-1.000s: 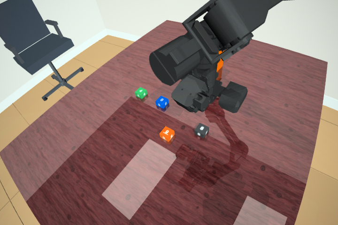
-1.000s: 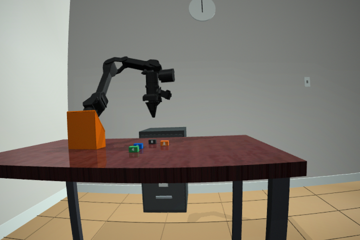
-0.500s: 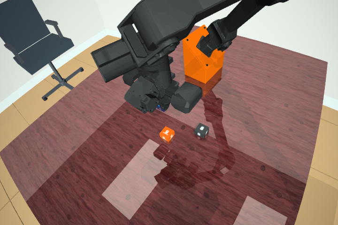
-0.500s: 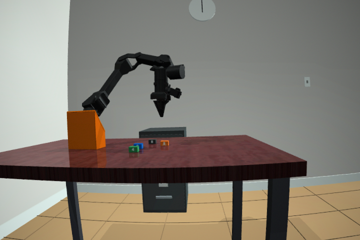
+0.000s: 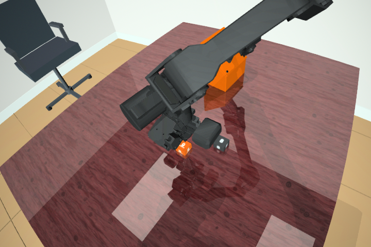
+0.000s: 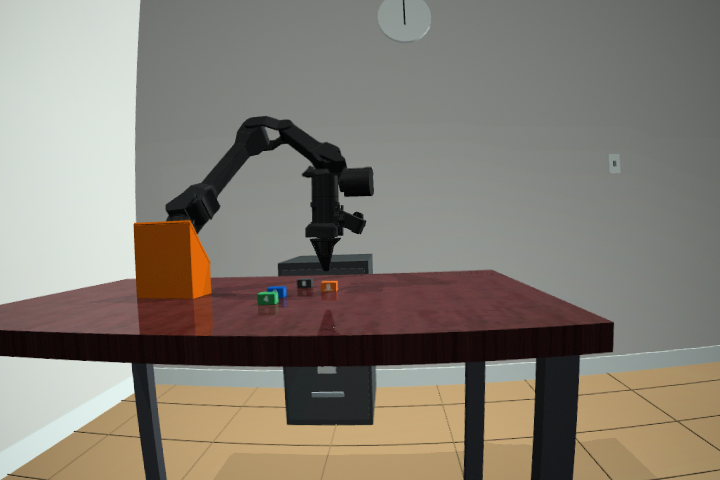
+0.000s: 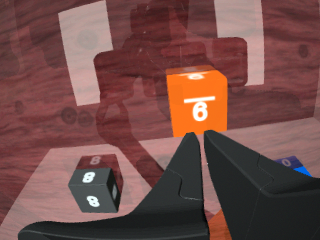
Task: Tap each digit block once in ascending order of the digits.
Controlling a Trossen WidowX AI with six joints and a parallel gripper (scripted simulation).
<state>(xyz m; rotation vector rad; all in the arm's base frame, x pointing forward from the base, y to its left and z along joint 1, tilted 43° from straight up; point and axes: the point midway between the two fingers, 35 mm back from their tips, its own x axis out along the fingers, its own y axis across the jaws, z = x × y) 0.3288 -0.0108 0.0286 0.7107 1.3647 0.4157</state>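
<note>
Now: the orange block 30 mm below my gripper tip and 10 mm to the right of it. The rest, counted from my gripper tip: blue block (100 mm behind, 80 mm to the right, 30 mm below); green block (180 mm to the right, 110 mm behind, 30 mm below); black block (80 mm to the left, 50 mm behind, 30 mm below).
</note>
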